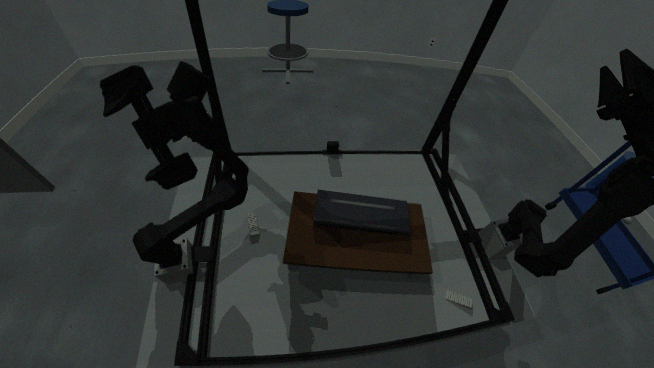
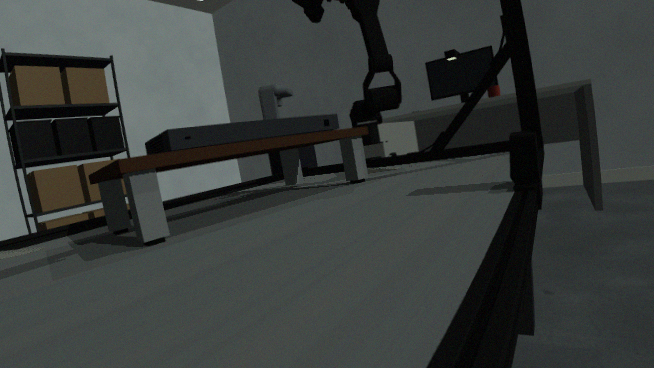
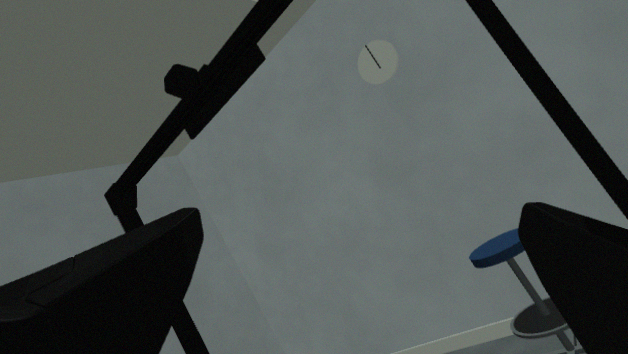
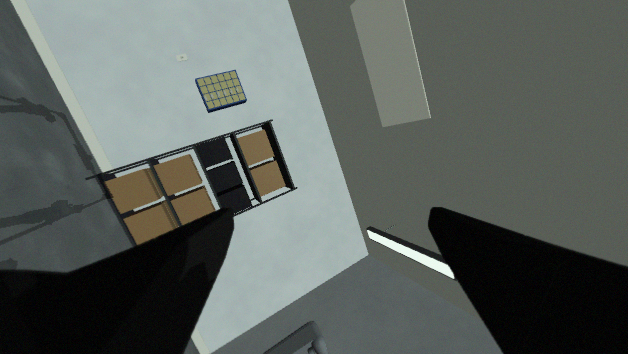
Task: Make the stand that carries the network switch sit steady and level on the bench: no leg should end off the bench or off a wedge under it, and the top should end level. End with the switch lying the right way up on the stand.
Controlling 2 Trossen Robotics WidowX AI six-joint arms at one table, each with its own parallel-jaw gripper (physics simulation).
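Places are measured from the left arm's base along level axes (x left, y back, z up), in metres.
Pixels of known places: left gripper, fingertip midpoint: (image 1: 612,59) (image 3: 356,220); right gripper, fingertip midpoint: (image 1: 128,148) (image 4: 332,216); left arm's base, link origin: (image 1: 508,231); right arm's base, link origin: (image 1: 170,256) (image 2: 371,144).
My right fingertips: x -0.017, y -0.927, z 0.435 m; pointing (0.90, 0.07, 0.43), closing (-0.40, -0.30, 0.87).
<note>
Ahead of a thing's pixels: the offset from my right fingertips to its top centre. Level surfaces: height alone.
The stand, with a brown top (image 1: 347,252) (image 2: 252,146) and grey legs {dx -0.208, dy +0.246, dz -0.460 m} (image 2: 353,159), stands in the middle of the bench {dz -0.545 m} (image 1: 347,314) (image 2: 362,255). The dark network switch {dx -0.127, dy +0.422, dz -0.417 m} (image 1: 362,212) (image 2: 245,129) lies flat on its rear half. One white wedge {dx -0.186, dy +0.082, dz -0.533 m} (image 1: 253,223) lies on the bench left of the stand. Another white wedge {dx +0.169, dy +0.701, dz -0.533 m} (image 1: 459,299) lies at the front right. My right arm (image 1: 187,117) is raised at the left. My right gripper (image 4: 328,256) is open, empty and points up at the room. My left gripper (image 3: 305,281) is open, empty and shows only one finger; it points away from the bench.
A black frame (image 1: 216,120) (image 1: 453,102) surrounds the bench, with a small black box (image 1: 332,146) on its rear bar. A blue stool (image 1: 287,8) (image 3: 482,254) stands behind. A monitor (image 2: 458,73) and a white box (image 2: 398,139) stand beyond the stand. A shelf rack (image 4: 277,154) is on the wall.
</note>
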